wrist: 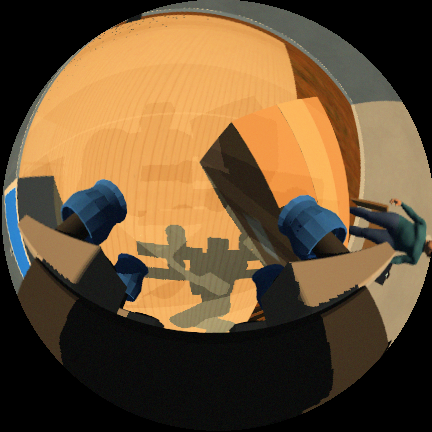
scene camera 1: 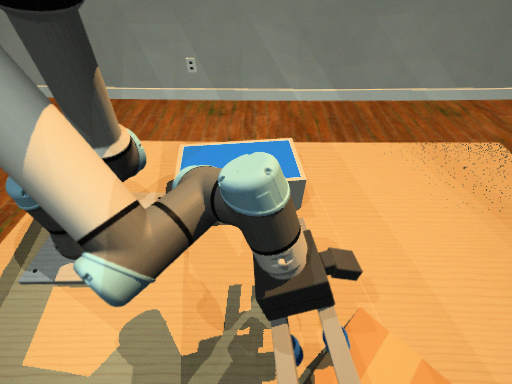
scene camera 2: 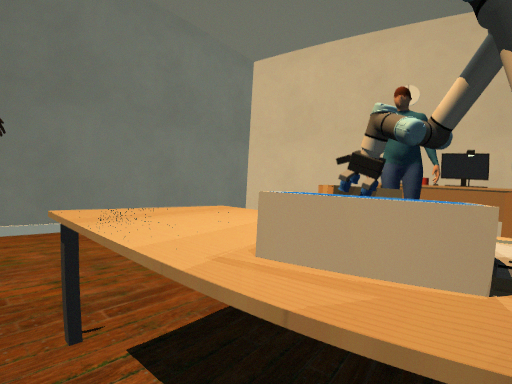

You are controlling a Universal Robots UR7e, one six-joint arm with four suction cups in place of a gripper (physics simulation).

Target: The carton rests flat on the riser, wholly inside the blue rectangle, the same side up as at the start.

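Frame: origin at the arm's base, x ahead, y left, z up, level; millimetres.
Seen in the pictures: hand, tool point: (wrist: 199,249) (scene camera 2: 358,189).
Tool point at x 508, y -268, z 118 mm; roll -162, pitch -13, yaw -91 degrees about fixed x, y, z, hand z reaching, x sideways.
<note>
Offsets run from my tool point to a thing's top centre. "spot": to the spot under its first point.
The orange carton {dx +24, dy -165, dz +11 mm} (scene camera 1: 370,339) (wrist: 281,152) rests on the table, turned at an angle to its edges. Its lower part runs out of the scene camera 1 view; its dark side shows in the wrist view. The pale riser {dx -102, dy +425, dz -17 mm} (scene camera 1: 298,192) (scene camera 2: 375,240) (wrist: 37,202) stands at the table's back, with the blue rectangle {spot: dx -203, dy +453, dz -17 mm} (scene camera 1: 204,156) (wrist: 15,225) on top; the carton is apart from it. My gripper (scene camera 1: 316,345) (scene camera 2: 359,185) (wrist: 204,237) is open, its blue cups bare, above the table on the carton's riser side. One cup overlaps the carton in the wrist view; the gap cannot be judged.
My arm (scene camera 1: 165,220) (scene camera 2: 462,100) reaches across from the left, partly in front of the riser in scene camera 1. A grey base plate (scene camera 1: 45,262) lies at the left. A person (scene camera 2: 404,150) (wrist: 400,230) stands beyond the table near a desk with a monitor (scene camera 2: 465,166).
</note>
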